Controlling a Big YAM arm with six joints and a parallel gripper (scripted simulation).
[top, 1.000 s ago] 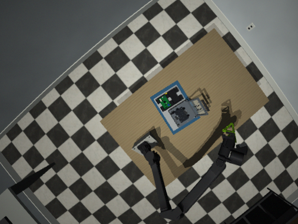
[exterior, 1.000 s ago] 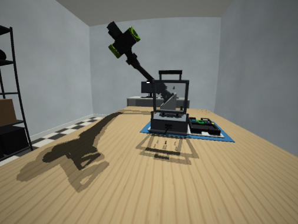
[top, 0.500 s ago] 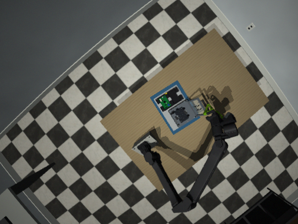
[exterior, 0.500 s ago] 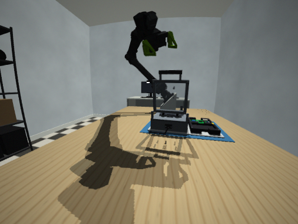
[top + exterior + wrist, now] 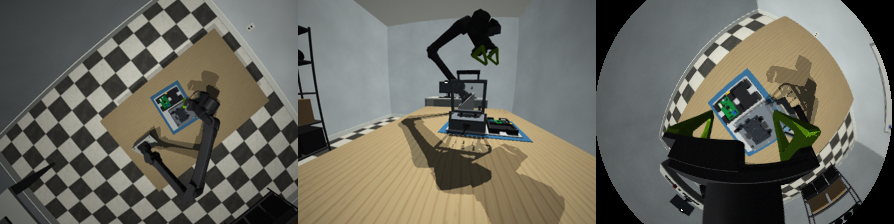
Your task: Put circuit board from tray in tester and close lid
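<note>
My gripper is now 11 cm past the green circuit board, 8 cm to the right of it and 30 cm above it. From my hand the other things lie so: tester plate (6 cm behind, 9 cm to the right, 25 cm below); then clear lid (6 cm ahead, 10 cm to the right, 14 cm below).
</note>
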